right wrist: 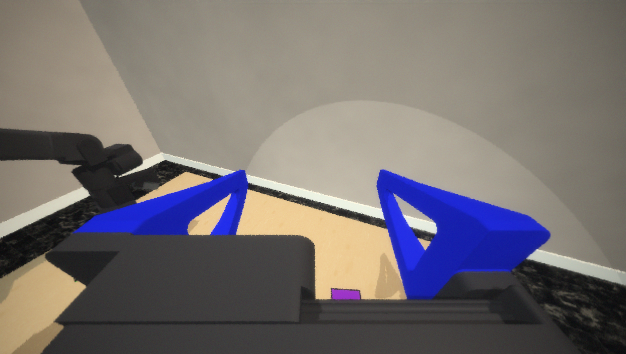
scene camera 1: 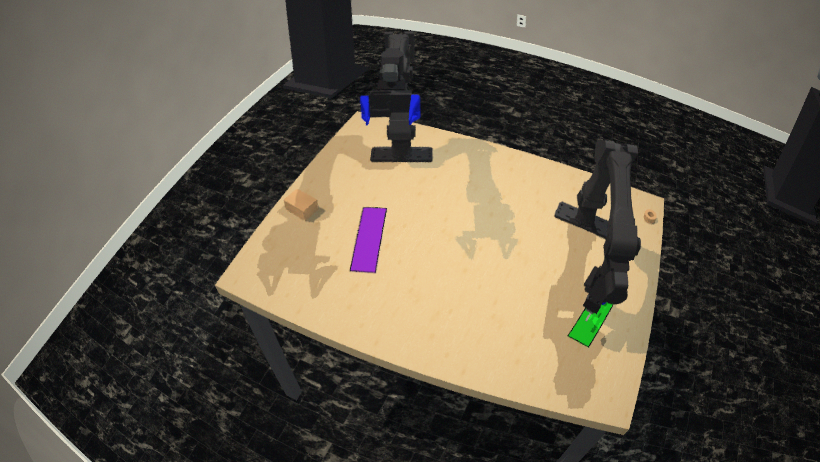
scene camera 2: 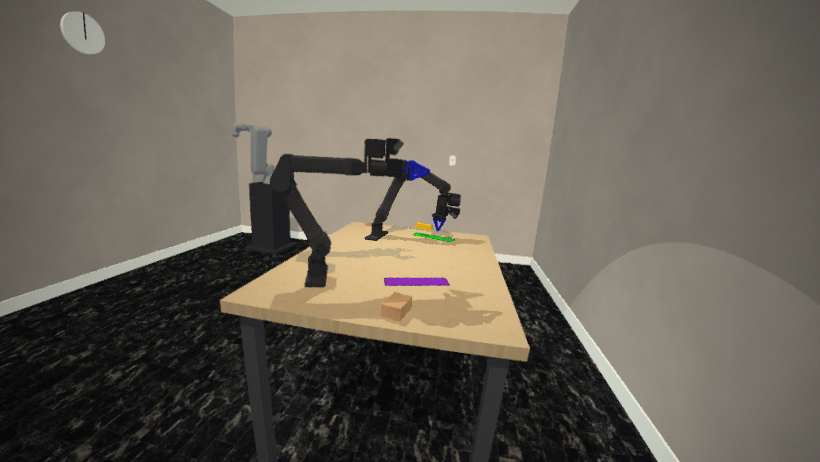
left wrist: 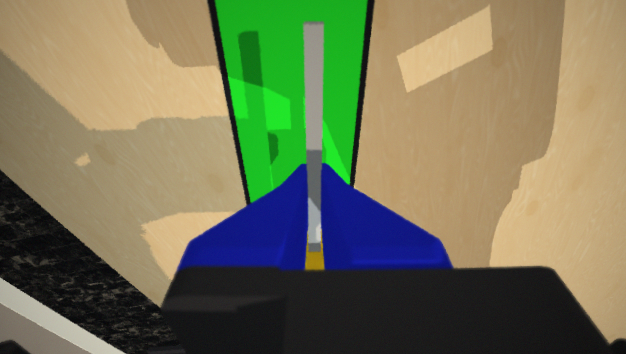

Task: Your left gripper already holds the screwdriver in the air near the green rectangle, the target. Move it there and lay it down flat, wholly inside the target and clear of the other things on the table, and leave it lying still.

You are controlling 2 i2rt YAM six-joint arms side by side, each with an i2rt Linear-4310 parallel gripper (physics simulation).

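My left gripper (scene camera 2: 438,228) (left wrist: 314,175) is shut on the screwdriver, which has a yellow handle (scene camera 2: 423,226) and a grey shaft (left wrist: 313,85). The screwdriver looks roughly level, a little above the table. In the left wrist view the shaft lies over the green rectangle (scene camera 1: 580,335) (scene camera 2: 442,238) (left wrist: 345,60), roughly along its length, with a dark shadow beside it. The handle is mostly hidden there behind the fingers and gripper body. In scene camera 1 the arm covers the rectangle's upper end and most of the screwdriver. My right gripper (scene camera 1: 390,121) (scene camera 2: 427,170) (right wrist: 312,177) is open and empty, raised high.
A purple rectangle (scene camera 1: 368,239) (scene camera 2: 416,281) (right wrist: 346,294) lies on the table, with an orange-brown block (scene camera 1: 300,204) (scene camera 2: 395,307) near it. A small orange ring (scene camera 1: 650,220) lies by the table's right edge in scene camera 1, beyond the left arm's base.
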